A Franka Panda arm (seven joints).
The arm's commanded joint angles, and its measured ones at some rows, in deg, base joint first. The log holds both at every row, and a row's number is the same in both.
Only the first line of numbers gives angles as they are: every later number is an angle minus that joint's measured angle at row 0.
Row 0, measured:
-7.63 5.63 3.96 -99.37 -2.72 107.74 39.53
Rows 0 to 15, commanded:
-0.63 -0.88 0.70 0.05 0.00 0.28 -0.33
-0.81 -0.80 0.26 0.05 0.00 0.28 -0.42
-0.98 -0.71 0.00 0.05 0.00 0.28 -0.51
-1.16 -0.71 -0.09 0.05 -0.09 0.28 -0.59
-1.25 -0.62 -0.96 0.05 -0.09 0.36 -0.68
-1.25 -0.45 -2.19 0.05 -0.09 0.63 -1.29
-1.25 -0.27 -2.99 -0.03 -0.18 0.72 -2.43
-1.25 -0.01 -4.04 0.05 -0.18 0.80 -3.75
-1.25 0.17 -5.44 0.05 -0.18 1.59 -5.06
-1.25 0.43 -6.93 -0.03 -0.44 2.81 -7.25
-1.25 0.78 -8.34 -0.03 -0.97 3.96 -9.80
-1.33 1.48 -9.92 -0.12 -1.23 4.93 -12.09
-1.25 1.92 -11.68 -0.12 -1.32 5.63 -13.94
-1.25 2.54 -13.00 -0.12 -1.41 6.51 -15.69
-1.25 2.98 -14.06 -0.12 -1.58 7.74 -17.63
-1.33 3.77 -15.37 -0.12 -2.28 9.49 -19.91
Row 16, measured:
-1.48 2.16 -12.57 -0.12 -0.43 5.73 -14.79
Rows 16 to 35, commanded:
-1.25 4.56 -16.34 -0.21 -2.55 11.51 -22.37
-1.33 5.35 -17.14 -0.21 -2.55 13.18 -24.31
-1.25 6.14 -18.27 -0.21 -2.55 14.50 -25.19
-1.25 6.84 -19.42 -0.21 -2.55 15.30 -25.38
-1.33 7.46 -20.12 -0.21 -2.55 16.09 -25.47
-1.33 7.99 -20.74 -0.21 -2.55 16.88 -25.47
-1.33 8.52 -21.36 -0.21 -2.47 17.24 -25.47
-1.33 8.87 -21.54 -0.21 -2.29 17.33 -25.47
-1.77 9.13 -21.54 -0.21 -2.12 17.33 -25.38
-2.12 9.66 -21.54 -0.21 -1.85 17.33 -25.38
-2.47 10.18 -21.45 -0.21 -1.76 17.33 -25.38
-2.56 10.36 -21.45 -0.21 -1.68 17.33 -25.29
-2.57 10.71 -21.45 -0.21 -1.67 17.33 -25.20
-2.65 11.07 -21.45 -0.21 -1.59 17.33 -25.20
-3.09 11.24 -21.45 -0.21 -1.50 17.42 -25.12
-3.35 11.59 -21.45 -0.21 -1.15 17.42 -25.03
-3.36 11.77 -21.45 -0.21 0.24 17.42 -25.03
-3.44 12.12 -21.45 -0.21 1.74 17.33 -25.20
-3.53 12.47 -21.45 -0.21 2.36 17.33 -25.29
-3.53 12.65 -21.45 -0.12 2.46 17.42 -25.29
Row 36, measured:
-3.13 11.91 -21.61 -0.28 0.56 16.42 -24.95
